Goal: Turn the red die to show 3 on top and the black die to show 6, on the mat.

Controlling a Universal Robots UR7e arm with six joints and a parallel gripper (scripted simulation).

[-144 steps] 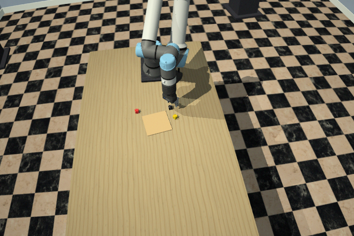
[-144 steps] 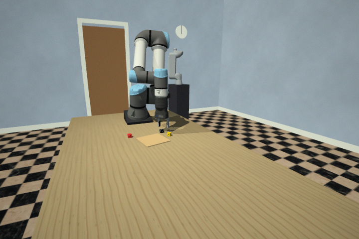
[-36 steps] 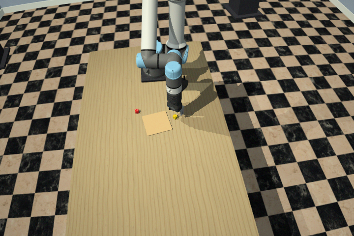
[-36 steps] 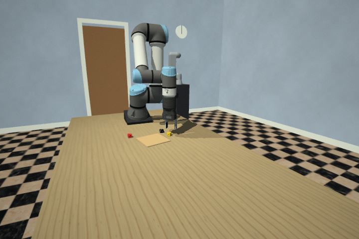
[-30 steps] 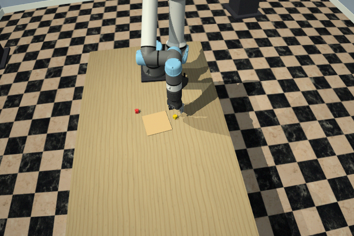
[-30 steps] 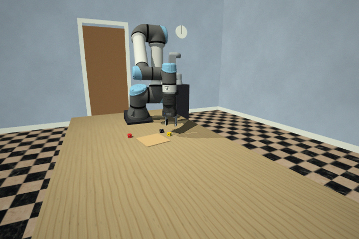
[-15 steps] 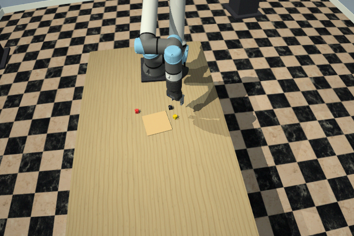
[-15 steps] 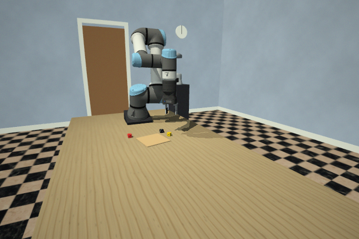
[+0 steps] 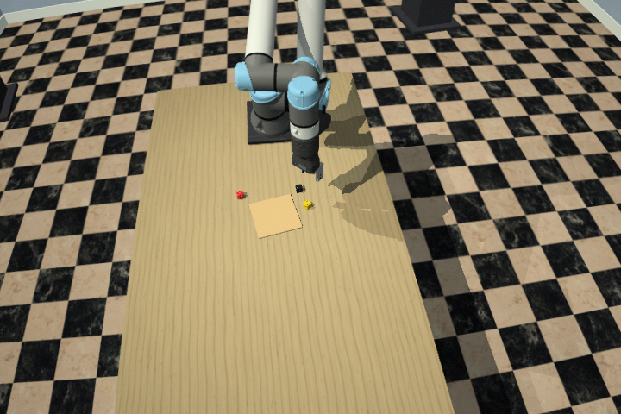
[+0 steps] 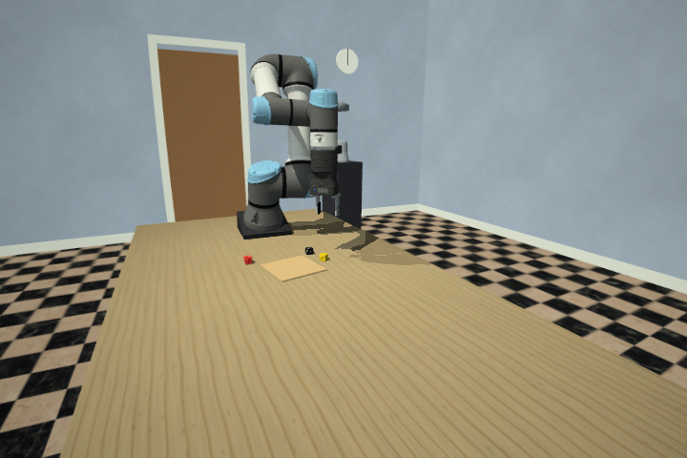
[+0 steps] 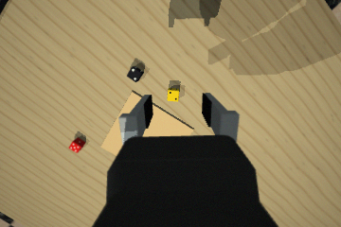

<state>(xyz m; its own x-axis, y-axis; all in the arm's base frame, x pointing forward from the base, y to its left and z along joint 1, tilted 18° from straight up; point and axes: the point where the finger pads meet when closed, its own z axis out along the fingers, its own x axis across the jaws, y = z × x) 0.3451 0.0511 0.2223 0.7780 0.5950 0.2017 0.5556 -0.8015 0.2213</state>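
The red die is 220 mm to the right of my hand, 150 mm below it and 100 mm behind it. The rest, counted from my hand: black die: 150 mm below, 70 mm behind, 20 mm to the right; then yellow die: 150 mm below, 20 mm to the right; then tan mat: 150 mm below, 130 mm to the right, 10 mm ahead.
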